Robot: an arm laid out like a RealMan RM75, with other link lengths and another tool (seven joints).
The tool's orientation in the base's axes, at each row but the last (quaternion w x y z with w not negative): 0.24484, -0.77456, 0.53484, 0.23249; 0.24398, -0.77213, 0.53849, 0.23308; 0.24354, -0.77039, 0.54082, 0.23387; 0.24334, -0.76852, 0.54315, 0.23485; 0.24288, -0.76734, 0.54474, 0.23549; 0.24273, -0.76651, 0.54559, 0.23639; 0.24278, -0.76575, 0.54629, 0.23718; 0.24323, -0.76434, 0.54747, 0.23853; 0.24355, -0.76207, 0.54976, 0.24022; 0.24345, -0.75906, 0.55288, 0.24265
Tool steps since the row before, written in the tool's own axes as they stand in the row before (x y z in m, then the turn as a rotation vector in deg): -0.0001, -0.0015, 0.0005, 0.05, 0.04, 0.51; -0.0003, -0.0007, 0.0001, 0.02, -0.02, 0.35; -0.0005, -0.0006, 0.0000, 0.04, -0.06, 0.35; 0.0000, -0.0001, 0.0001, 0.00, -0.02, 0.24; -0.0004, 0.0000, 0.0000, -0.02, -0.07, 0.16; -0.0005, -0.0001, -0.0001, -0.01, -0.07, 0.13; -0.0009, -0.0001, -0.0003, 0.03, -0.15, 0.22; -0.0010, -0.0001, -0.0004, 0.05, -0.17, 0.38; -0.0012, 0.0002, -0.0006, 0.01, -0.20, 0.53; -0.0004, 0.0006, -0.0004, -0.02, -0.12, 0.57
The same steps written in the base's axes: 0.0013, 0.0008, -0.0001, -0.07, 0.27, -0.43; 0.0006, 0.0005, 0.0002, -0.01, 0.21, -0.28; 0.0004, 0.0005, 0.0004, 0.04, 0.21, -0.29; 0.0001, 0.0001, -0.0001, 0.00, 0.16, -0.18; -0.0001, 0.0003, 0.0003, 0.05, 0.14, -0.10; 0.0000, 0.0003, 0.0004, 0.05, 0.11, -0.09; -0.0001, 0.0005, 0.0008, 0.13, 0.16, -0.17; -0.0002, 0.0005, 0.0009, 0.14, 0.25, -0.30; -0.0005, 0.0004, 0.0012, 0.14, 0.38, -0.39; -0.0006, -0.0001, 0.0005, 0.05, 0.41, -0.41
